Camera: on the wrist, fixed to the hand. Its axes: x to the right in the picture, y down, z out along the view.
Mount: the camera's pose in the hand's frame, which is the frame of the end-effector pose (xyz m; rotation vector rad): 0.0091 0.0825 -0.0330 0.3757 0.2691 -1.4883
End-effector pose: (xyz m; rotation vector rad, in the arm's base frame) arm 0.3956 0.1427 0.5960 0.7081 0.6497 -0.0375
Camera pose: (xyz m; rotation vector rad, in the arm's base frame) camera 0.4052 0.2280 0.6208 0.4429 1.3298 -1.4832
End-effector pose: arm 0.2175 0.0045 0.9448 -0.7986 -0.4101 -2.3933
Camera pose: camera 0.2470 -0.0790 0.9334 -0.1255 1.1182 2.2048
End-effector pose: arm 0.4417 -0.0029 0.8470 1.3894 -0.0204 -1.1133
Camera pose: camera 0.5159 -0.0008 0.8967 1.8710 1.2246 -2.1498
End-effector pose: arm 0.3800 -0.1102 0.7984 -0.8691 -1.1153 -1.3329
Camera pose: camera 0.4646 -0.1372 0.8078 0.6340 -1.7687 -2.1539
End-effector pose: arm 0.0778 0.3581 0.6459 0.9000 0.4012 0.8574
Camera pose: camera 0.0232 0.4096 0.6943 0.5678 1.2677 -0.5048
